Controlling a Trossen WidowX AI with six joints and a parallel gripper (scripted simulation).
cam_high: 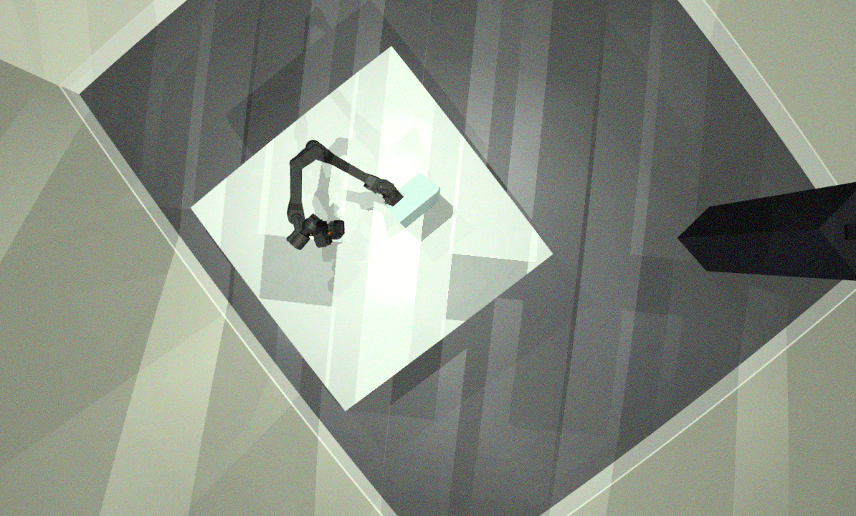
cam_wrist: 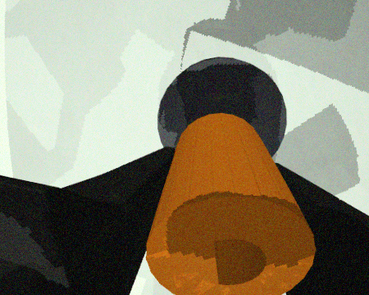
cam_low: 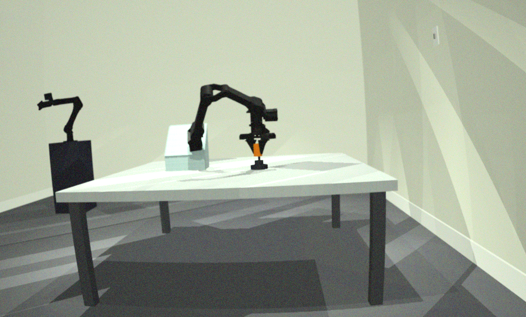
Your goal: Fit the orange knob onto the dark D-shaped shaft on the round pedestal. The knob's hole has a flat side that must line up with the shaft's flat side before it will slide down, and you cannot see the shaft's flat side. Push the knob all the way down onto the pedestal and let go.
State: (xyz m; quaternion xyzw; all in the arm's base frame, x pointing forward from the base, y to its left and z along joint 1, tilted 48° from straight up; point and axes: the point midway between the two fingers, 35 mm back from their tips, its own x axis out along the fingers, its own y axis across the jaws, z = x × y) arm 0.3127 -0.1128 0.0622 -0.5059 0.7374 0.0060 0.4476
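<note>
Now: gripper tip 2 cm below the orange knob. Round my gripper tip: pedestal (4 cm below).
</note>
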